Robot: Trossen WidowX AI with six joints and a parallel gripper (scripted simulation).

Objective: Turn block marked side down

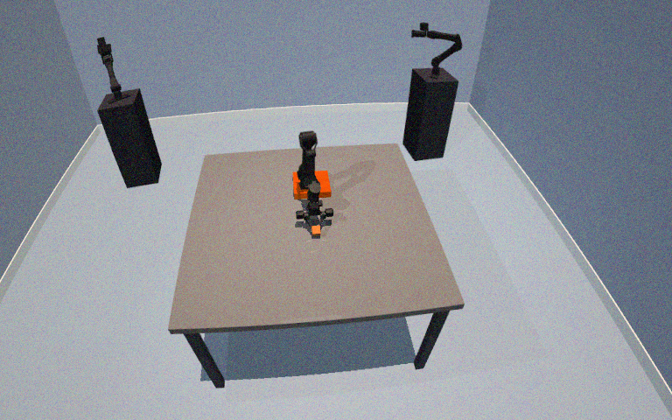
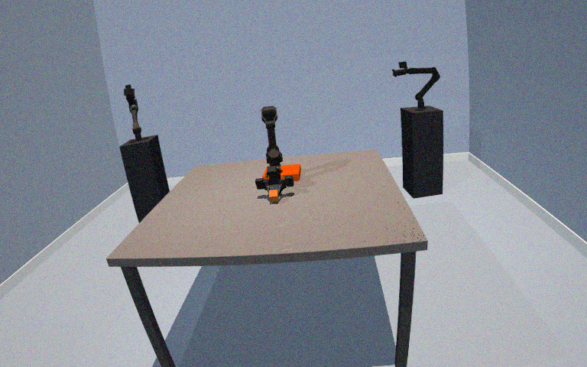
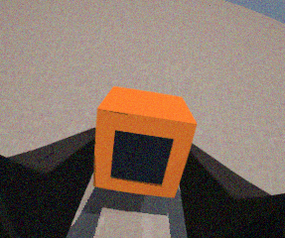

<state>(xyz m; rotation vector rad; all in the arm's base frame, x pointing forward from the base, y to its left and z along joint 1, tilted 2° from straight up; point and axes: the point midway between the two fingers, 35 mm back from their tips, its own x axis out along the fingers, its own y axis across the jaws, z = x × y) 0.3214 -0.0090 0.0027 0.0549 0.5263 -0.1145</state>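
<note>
Now: gripper tip right at the small orange block.
</note>
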